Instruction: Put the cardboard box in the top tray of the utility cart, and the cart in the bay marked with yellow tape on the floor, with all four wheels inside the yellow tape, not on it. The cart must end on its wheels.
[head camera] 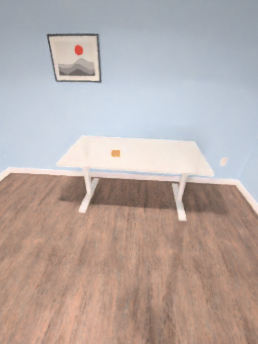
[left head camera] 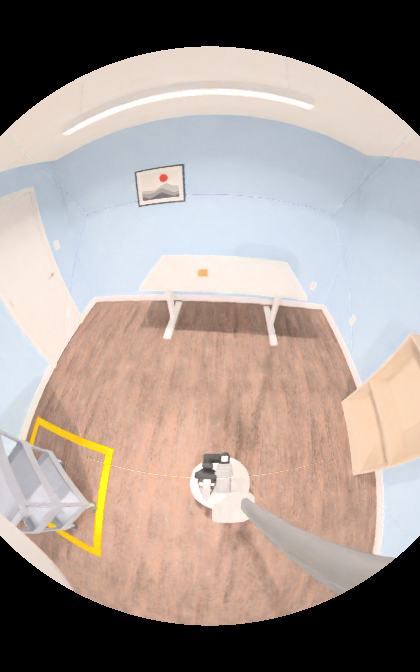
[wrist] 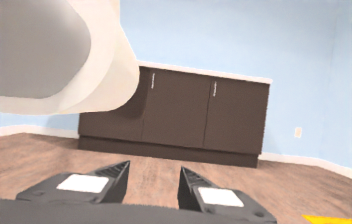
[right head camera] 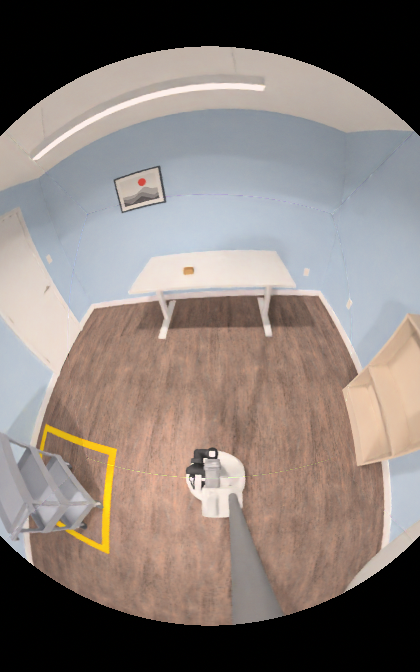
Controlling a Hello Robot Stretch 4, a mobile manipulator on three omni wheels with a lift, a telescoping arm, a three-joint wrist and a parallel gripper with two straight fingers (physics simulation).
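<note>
The cardboard box [head camera: 116,153] [left head camera: 202,273] [right head camera: 188,270] is small and orange-brown and lies on the white table, left of its middle. The grey three-tray utility cart [left head camera: 25,480] [right head camera: 37,480] stands upright at the left edge of both side head views, partly cut off. The yellow tape [left head camera: 104,495] [right head camera: 108,500] [wrist: 327,219] runs around its visible lower part. One cart wheel is close to the tape's right strip; the far-side wheels are not all visible. My gripper [wrist: 154,178] is open and empty over the robot's base, far from both box and cart.
The white table [head camera: 160,162] [left head camera: 250,285] [right head camera: 240,280] stands against the far wall on two legs. A beige bookshelf [left head camera: 352,435] [right head camera: 354,425] stands at the right wall. A door [left head camera: 30,280] [right head camera: 25,285] is at the left. The wrist view shows a dark cabinet [wrist: 175,110].
</note>
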